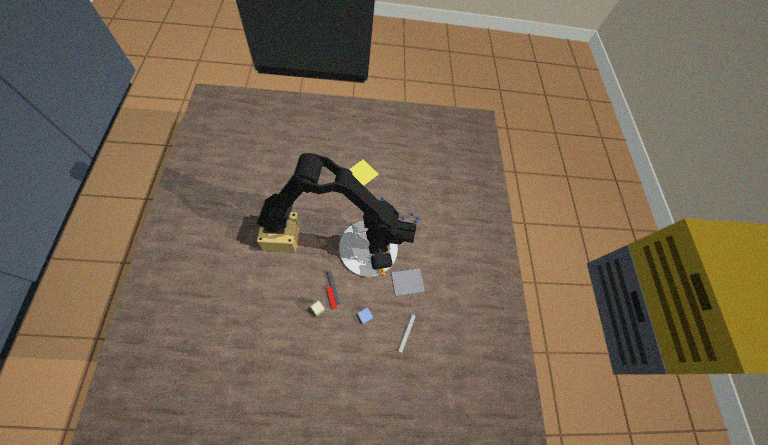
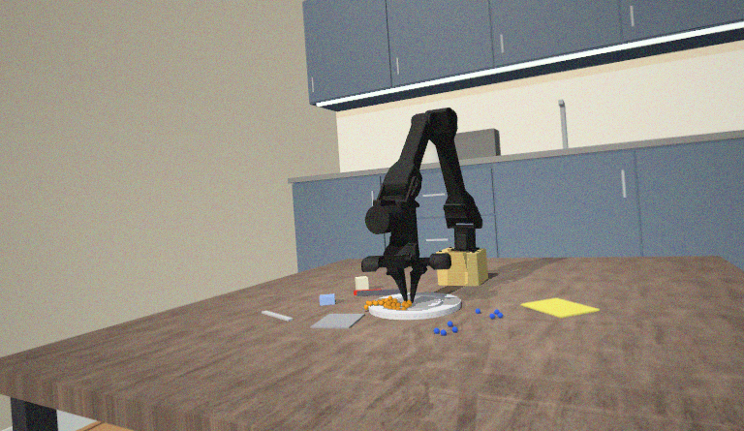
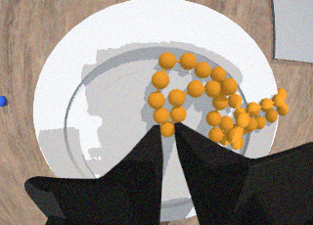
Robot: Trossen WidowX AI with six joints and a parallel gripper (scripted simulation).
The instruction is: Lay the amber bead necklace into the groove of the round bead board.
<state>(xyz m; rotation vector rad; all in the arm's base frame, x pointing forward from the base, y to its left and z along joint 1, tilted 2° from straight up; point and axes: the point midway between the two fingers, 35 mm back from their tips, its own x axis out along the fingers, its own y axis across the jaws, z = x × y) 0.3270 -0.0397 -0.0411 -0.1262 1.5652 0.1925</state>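
Right now the grey square tile is 110 mm ahead of my gripper tip, 110 mm to the right of it and 10 mm below it. The rest, counted from my gripper tip: cream cube 170 mm behind, 210 mm to the right; red stick 130 mm behind, 150 mm to the right, 10 mm below; light blue cube 30 mm behind, 220 mm to the right, 10 mm below.
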